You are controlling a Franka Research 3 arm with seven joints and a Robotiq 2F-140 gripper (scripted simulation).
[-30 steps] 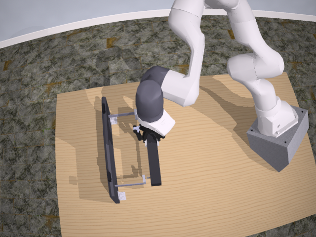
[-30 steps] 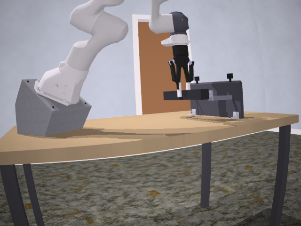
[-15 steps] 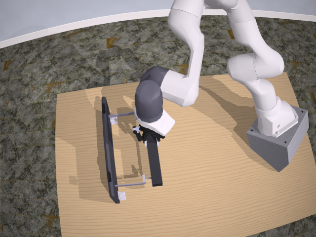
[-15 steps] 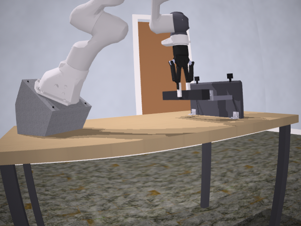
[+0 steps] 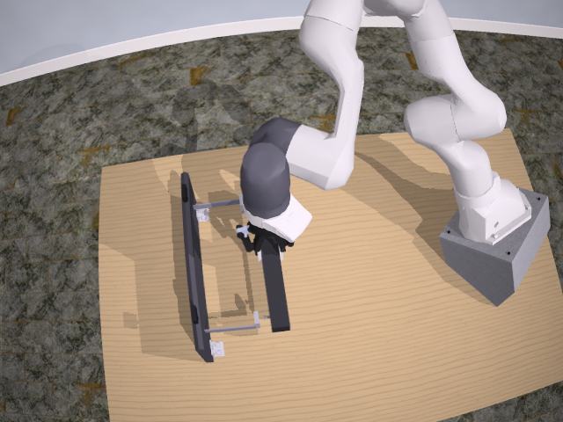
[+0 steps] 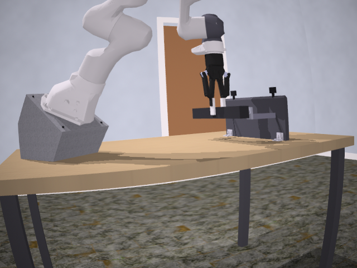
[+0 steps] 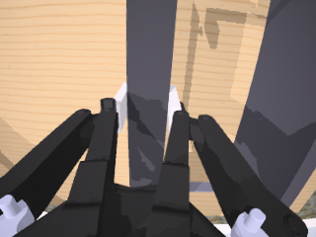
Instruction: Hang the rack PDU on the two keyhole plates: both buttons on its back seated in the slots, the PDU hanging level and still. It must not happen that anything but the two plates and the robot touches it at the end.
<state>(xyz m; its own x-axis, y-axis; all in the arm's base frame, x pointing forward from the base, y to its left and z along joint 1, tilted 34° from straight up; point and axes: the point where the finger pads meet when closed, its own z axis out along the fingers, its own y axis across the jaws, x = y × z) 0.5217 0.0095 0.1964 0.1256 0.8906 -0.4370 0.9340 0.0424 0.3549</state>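
Now: hand 2 cm short of the rack PDU and 2 cm above it. Also, from my hand: dark upright panel 18 cm ahead, 2 cm to the right, 6 cm below.
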